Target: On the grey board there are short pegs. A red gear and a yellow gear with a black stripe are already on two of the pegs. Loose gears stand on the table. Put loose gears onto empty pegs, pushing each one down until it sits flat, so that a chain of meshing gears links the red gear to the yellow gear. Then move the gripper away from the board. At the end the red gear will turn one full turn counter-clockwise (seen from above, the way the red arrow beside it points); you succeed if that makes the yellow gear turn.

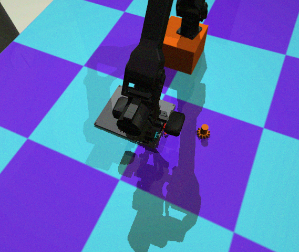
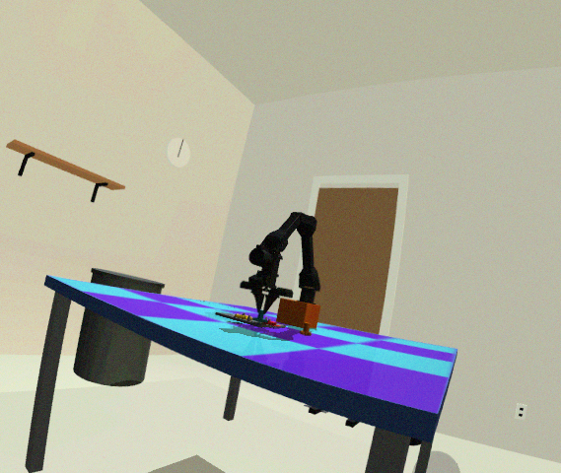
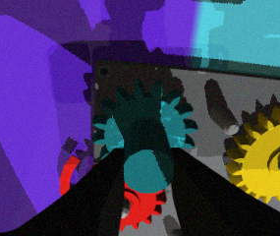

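My gripper tip is now 13 cm to the right of the small orange gear, 10 cm past it and 3 cm above it. Also, from my gripper tip: yellow gear (9 cm to the right, 3 cm below); then teal gear (1 cm below); then red arrow (5 cm behind, 3 cm to the left, 3 cm below).
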